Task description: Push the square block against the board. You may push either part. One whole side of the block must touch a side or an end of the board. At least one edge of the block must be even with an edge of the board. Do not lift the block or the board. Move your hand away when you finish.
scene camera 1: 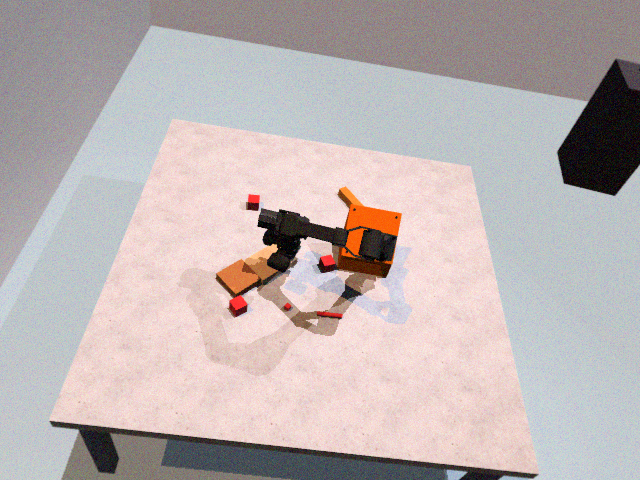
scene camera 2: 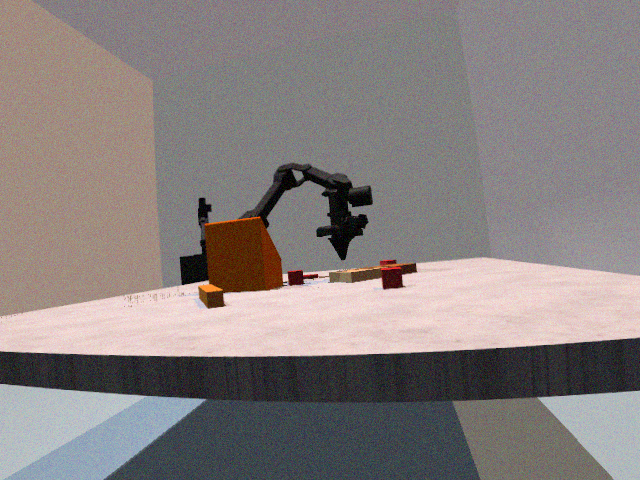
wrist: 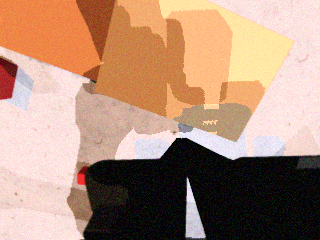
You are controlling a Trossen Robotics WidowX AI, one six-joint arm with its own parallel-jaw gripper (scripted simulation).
Labels:
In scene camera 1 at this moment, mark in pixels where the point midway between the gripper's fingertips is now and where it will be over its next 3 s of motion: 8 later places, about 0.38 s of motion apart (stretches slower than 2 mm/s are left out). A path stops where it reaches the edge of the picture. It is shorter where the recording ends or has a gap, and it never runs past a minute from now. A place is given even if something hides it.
The gripper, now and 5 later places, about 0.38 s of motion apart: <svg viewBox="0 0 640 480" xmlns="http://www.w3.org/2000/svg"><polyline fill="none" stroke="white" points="286,263 284,272 284,279 282,279 280,277 278,276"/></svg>

